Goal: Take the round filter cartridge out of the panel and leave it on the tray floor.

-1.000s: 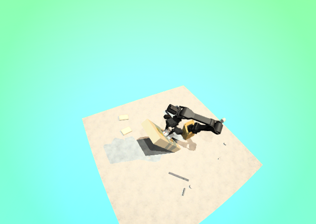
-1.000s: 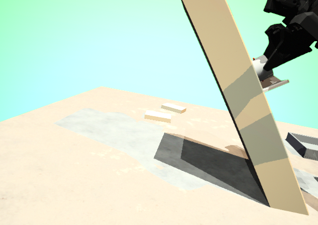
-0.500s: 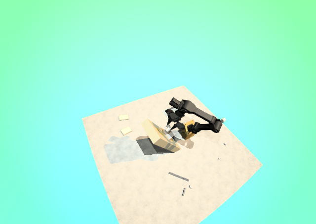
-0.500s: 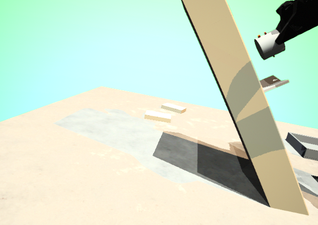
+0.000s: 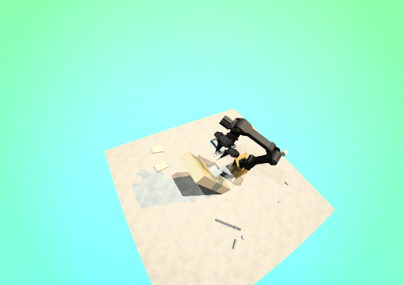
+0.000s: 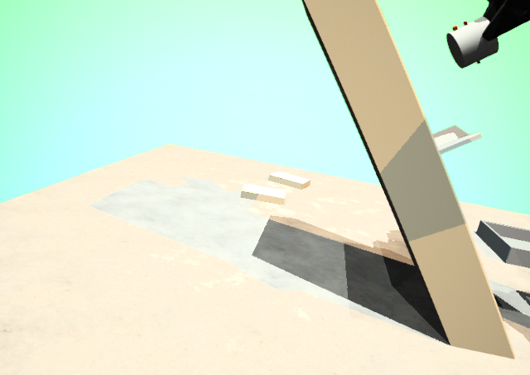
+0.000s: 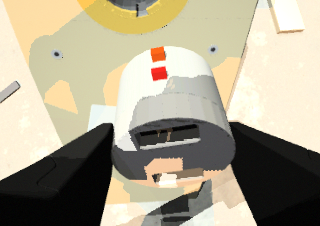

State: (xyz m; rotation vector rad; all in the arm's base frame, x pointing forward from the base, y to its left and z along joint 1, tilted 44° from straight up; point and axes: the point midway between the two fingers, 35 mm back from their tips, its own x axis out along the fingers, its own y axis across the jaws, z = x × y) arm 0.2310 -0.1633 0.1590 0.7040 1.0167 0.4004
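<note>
Right now the grey tray is 320 mm below my gripper tip, 280 mm to the right of it and 280 mm behind it. From my gripper tip the other things lie so: round filter cartridge (right at my gripper tip).
</note>
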